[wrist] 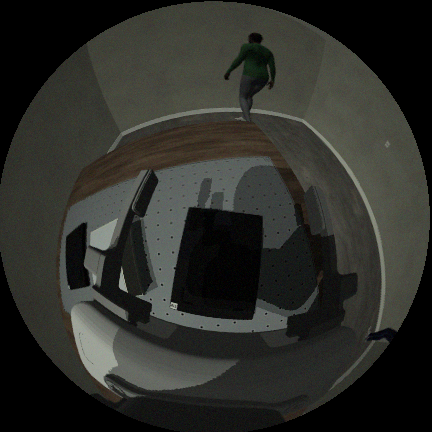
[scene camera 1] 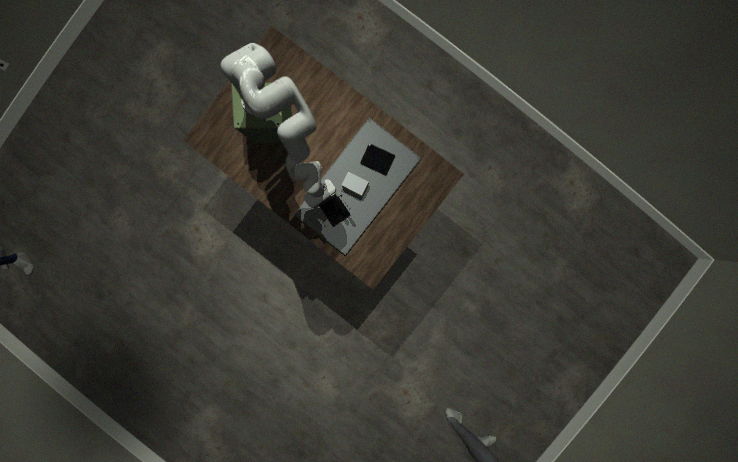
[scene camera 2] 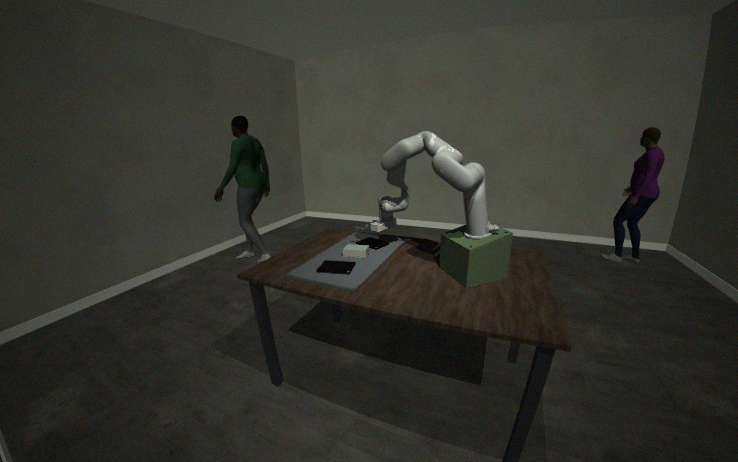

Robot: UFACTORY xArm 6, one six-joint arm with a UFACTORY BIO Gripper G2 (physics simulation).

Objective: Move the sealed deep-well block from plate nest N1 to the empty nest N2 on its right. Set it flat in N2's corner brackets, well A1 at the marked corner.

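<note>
The sealed block is a pale box lying on the grey perforated board between two black nests. In the wrist view my left finger partly hides it. One black nest shows at far left in the wrist view. The other black nest is under my gripper, with a small white corner label. Both look empty. Which is N1 or N2 is unreadable. My gripper is wide open and empty above the labelled nest.
The wooden table carries the board and the green base box under the arm. A person in green and a person in purple stand on the floor away from the table.
</note>
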